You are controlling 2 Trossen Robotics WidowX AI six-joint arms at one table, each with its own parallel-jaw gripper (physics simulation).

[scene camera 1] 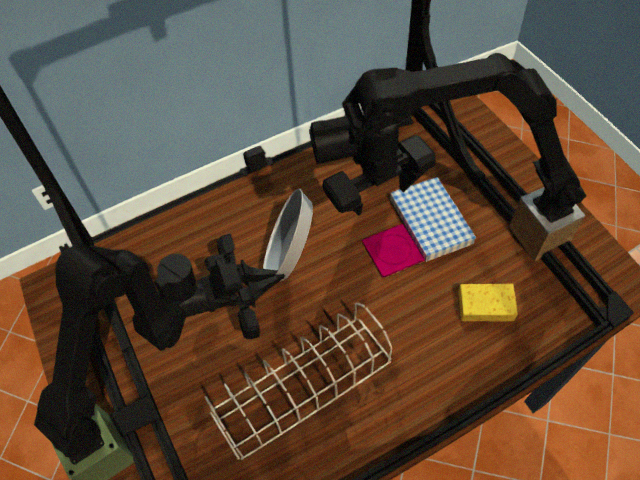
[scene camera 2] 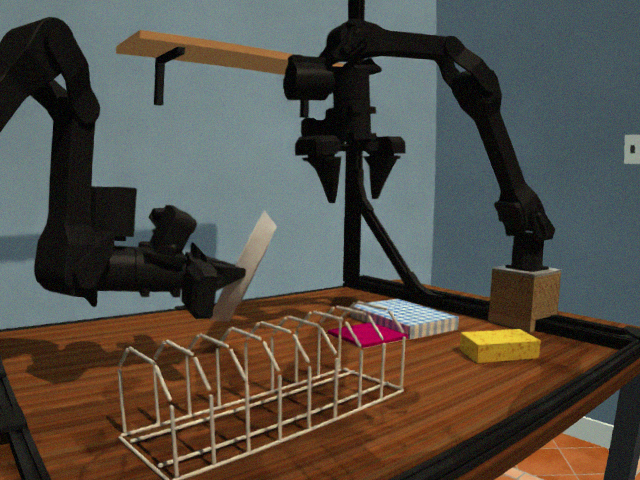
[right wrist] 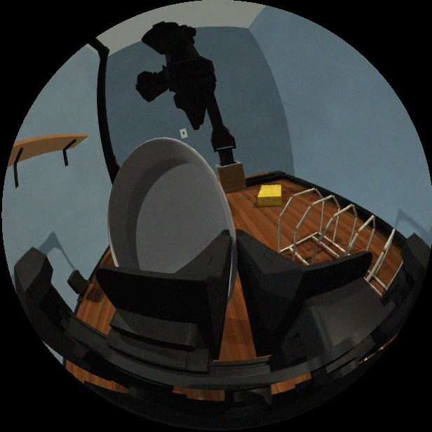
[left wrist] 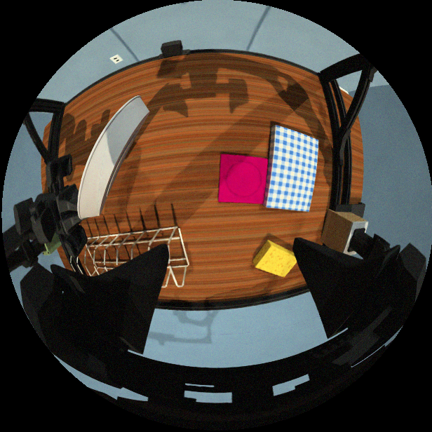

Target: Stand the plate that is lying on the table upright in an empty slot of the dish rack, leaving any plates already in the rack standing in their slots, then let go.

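Places are measured from the left arm's base along level axes (x right, y ahead, z up), in centimetres.
Pixels of known places: left gripper, fingertip midpoint: (scene camera 1: pixel 380 201) (scene camera 2: pixel 354 200); right gripper, fingertip midpoint: (scene camera 1: pixel 283 273) (scene camera 2: pixel 244 271); left arm's base at its link origin: (scene camera 1: pixel 553 206) (scene camera 2: pixel 527 268); right arm's base at its link origin: (scene camera 1: pixel 81 439).
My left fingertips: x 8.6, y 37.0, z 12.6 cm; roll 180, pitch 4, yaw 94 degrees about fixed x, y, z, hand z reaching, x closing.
For each thing: its top centre in the pictures, then the offset to it from my left fingertips. "spot": a spot on its surface instead.
- white wire dish rack at a spot on its surface: (scene camera 2: pixel 279 440) spot: dx -22.8, dy +27.3, dz -23.1 cm
- magenta square at a spot on its surface: (scene camera 2: pixel 364 335) (scene camera 1: pixel 388 256) spot: dx +1.3, dy -4.1, dz -22.7 cm
- blue-and-white checked block at its top centre: (scene camera 2: pixel 403 310) (scene camera 1: pixel 432 214) dx +5.5, dy -17.1, dz -21.0 cm
- yellow sponge at its top centre: (scene camera 2: pixel 500 336) (scene camera 1: pixel 489 299) dx -17.7, dy -16.5, dz -20.5 cm
A pale grey plate (scene camera 1: pixel 290 237) (scene camera 2: pixel 253 253) (left wrist: pixel 112 155) (right wrist: pixel 175 215) is held steeply tilted above the table, behind the rack. My right gripper (scene camera 1: pixel 281 275) (scene camera 2: pixel 242 272) (right wrist: pixel 231 235) is shut on its lower rim. The white wire dish rack (scene camera 1: pixel 316 409) (scene camera 2: pixel 279 440) (left wrist: pixel 179 228) (right wrist: pixel 280 235) stands at the front of the table with no plates in its slots. My left gripper (scene camera 1: pixel 381 200) (scene camera 2: pixel 353 199) (left wrist: pixel 232 248) is open and empty, pointing down, high above the table and to the right of the plate in both scene views.
A magenta square (scene camera 1: pixel 392 250) (scene camera 2: pixel 364 335) (left wrist: pixel 243 179) lies beside a blue-and-white checked block (scene camera 1: pixel 433 218) (scene camera 2: pixel 413 315) (left wrist: pixel 294 167). A yellow sponge (scene camera 1: pixel 488 302) (scene camera 2: pixel 498 345) (left wrist: pixel 275 258) (right wrist: pixel 270 195) lies to the right of the rack in the scene views.
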